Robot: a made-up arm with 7 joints. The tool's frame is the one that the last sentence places.
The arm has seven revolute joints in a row. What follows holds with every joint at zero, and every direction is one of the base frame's.
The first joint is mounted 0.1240 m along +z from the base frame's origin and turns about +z.
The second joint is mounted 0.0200 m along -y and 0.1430 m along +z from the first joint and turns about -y.
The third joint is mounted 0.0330 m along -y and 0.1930 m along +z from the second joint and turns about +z.
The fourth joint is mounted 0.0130 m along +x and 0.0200 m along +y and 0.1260 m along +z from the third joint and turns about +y.
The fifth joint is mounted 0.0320 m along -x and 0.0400 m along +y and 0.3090 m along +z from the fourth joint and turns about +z.
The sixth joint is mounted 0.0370 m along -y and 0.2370 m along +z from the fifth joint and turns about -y.
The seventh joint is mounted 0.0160 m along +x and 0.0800 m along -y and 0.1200 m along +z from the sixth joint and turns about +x.
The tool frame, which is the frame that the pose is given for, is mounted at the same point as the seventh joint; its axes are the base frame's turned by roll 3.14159, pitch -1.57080 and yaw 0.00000 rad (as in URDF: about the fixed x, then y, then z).
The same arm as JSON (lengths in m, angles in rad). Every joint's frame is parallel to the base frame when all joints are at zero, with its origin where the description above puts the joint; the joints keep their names.
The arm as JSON. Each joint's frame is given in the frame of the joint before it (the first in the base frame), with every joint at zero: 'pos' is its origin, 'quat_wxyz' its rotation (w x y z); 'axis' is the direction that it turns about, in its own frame. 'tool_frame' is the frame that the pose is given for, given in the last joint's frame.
{
  "length_unit": "m",
  "angle_unit": "rad",
  "joints": [
    {
      "joint": "joint 1",
      "pos": [
        0.0,
        0.0,
        0.124
      ],
      "quat_wxyz": [
        1.0,
        0.0,
        0.0,
        0.0
      ],
      "axis": "+z"
    },
    {
      "joint": "joint 2",
      "pos": [
        0.0,
        -0.02,
        0.143
      ],
      "quat_wxyz": [
        1.0,
        0.0,
        0.0,
        0.0
      ],
      "axis": "-y"
    },
    {
      "joint": "joint 3",
      "pos": [
        0.0,
        -0.033,
        0.193
      ],
      "quat_wxyz": [
        1.0,
        0.0,
        0.0,
        0.0
      ],
      "axis": "+z"
    },
    {
      "joint": "joint 4",
      "pos": [
        0.013,
        0.02,
        0.126
      ],
      "quat_wxyz": [
        1.0,
        0.0,
        0.0,
        0.0
      ],
      "axis": "+y"
    },
    {
      "joint": "joint 5",
      "pos": [
        -0.032,
        0.04,
        0.309
      ],
      "quat_wxyz": [
        1.0,
        0.0,
        0.0,
        0.0
      ],
      "axis": "+z"
    },
    {
      "joint": "joint 6",
      "pos": [
        0.0,
        -0.037,
        0.237
      ],
      "quat_wxyz": [
        1.0,
        0.0,
        0.0,
        0.0
      ],
      "axis": "-y"
    },
    {
      "joint": "joint 7",
      "pos": [
        0.016,
        -0.08,
        0.12
      ],
      "quat_wxyz": [
        1.0,
        0.0,
        0.0,
        0.0
      ],
      "axis": "+x"
    }
  ],
  "tool_frame": {
    "pos": [
      0.0,
      0.0,
      0.0
    ],
    "quat_wxyz": [
      0.0,
      0.707105,
      -0.000002,
      0.707108
    ]
  }
}

